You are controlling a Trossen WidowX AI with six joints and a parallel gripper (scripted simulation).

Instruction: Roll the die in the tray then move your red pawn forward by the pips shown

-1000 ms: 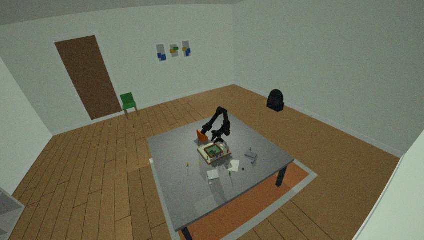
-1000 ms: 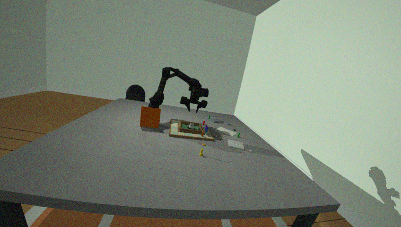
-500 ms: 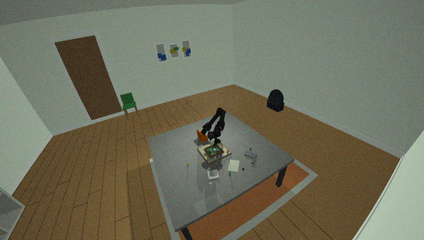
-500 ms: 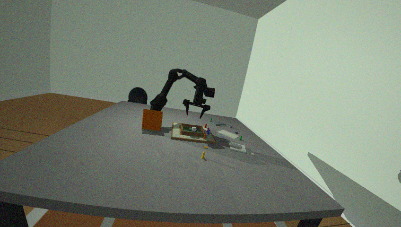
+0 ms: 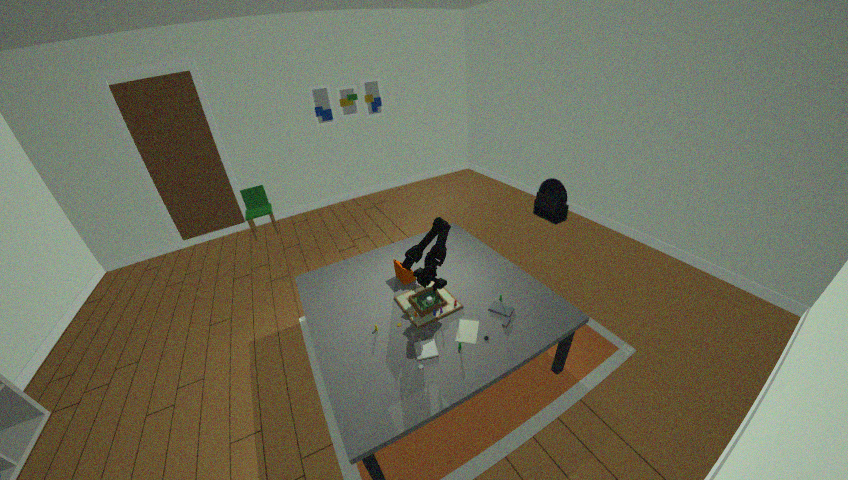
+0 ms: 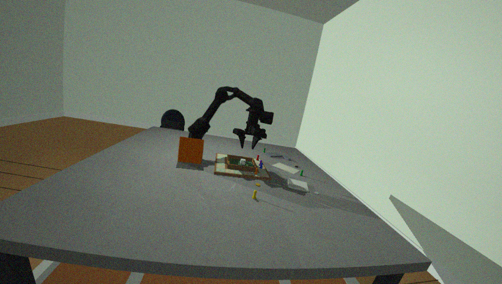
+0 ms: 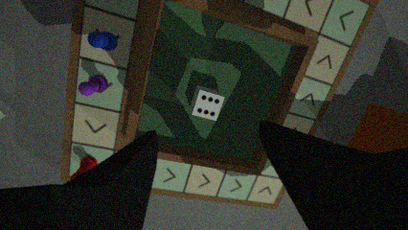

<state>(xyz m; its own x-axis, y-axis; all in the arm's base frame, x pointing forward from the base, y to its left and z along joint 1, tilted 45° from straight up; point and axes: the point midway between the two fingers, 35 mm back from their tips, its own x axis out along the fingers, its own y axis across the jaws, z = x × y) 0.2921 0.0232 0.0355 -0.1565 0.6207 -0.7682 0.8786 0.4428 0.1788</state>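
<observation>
The red pawn lies 110 mm to the left of my gripper tip, 80 mm below it and 80 mm ahead of it. The rest, counted from my gripper tip: green tray 100 mm below, 20 mm behind, 10 mm to the right; then purple pawn 90 mm ahead, 80 mm below, 20 mm to the left; then white die 80 mm below, 10 mm behind.
</observation>
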